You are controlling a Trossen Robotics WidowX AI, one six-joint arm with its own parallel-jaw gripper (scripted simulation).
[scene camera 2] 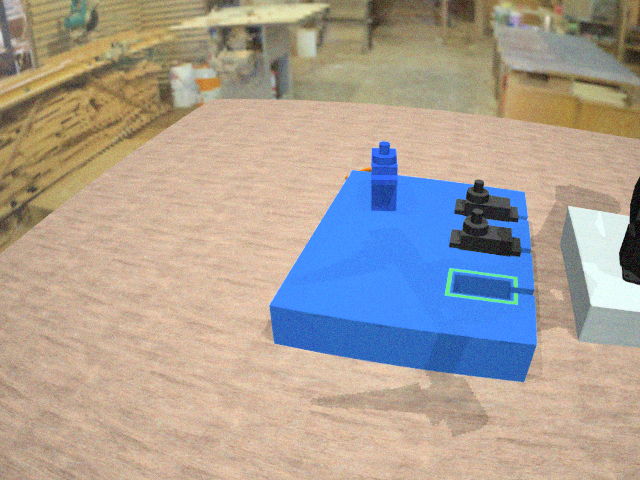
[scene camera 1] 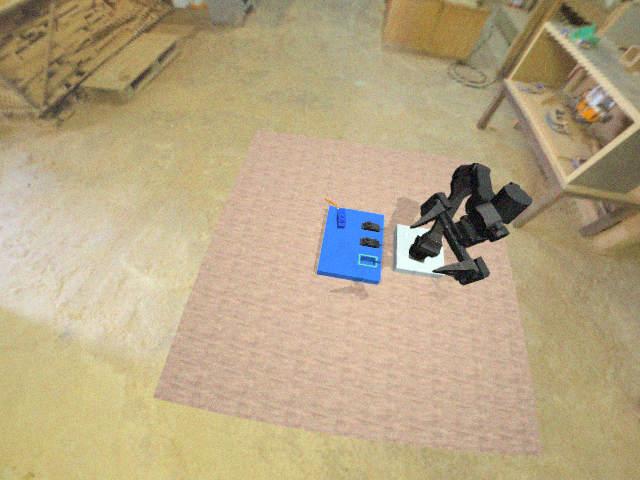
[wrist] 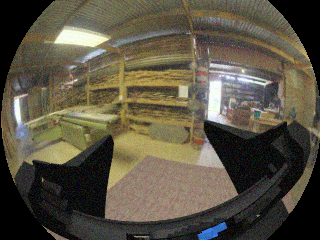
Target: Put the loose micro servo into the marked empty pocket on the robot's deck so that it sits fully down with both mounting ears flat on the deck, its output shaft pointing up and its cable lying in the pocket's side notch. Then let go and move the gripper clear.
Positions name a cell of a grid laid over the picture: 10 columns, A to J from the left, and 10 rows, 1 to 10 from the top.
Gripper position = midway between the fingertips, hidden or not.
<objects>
my gripper: scene camera 1 G6; wrist E6; not seen in scene camera 2 (out of frame)
</objects>
